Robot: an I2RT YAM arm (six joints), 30 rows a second.
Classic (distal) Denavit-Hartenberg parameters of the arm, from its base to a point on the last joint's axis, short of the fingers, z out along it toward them. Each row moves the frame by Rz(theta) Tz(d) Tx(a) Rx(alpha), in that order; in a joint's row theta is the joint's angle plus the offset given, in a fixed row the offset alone. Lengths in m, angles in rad.
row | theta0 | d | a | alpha
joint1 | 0 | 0.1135 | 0.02 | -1.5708
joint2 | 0 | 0 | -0.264 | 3.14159
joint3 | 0.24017 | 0 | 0.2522 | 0
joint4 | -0.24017 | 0 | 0.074 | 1.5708
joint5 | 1.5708 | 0 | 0 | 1.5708
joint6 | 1.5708 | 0.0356 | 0 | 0
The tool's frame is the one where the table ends.
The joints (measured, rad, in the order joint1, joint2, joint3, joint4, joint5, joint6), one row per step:
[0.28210, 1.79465, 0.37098, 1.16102, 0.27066, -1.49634]
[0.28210, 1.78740, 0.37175, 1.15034, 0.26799, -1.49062]
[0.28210, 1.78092, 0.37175, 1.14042, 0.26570, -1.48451]
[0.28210, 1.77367, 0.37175, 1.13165, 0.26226, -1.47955]
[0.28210, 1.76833, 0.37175, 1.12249, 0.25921, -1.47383]
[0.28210, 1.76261, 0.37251, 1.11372, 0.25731, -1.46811]
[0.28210, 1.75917, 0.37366, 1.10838, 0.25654, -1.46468]
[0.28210, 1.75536, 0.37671, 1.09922, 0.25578, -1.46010]
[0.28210, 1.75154, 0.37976, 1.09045, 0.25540, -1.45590]
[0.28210, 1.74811, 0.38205, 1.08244, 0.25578, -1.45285]
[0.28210, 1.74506, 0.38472, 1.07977, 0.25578, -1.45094]
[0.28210, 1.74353, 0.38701, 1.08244, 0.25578, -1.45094]
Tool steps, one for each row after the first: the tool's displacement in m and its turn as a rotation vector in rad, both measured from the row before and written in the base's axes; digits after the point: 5 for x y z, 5 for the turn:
[-0.00007, 0.00007, 0.00090, 0.00546, 0.00277, 0.00114]
[-0.00026, 0.00001, 0.00063, 0.00553, 0.00351, 0.00065]
[-0.00023, 0.00006, 0.00095, 0.00525, 0.00176, 0.00204]
[-0.00025, 0.00004, 0.00041, 0.00525, 0.00396, 0.00145]
[-0.00006, 0.00005, 0.00071, 0.00538, 0.00242, 0.00033]
[0.00013, 0.00007, 0.00057, 0.00330, 0.00083, -0.00017]
[0.00050, 0.00017, 0.00066, 0.00398, 0.00234, -0.00049]
[0.00050, 0.00016, 0.00072, 0.00362, 0.00192, -0.00076]
[0.00033, 0.00008, 0.00054, 0.00220, 0.00222, -0.00119]
[0.00058, 0.00017, 0.00108, 0.00269, -0.00290, -0.00051]
[0.00064, 0.00018, 0.00117, 0.00181, -0.00623, 0.00000]

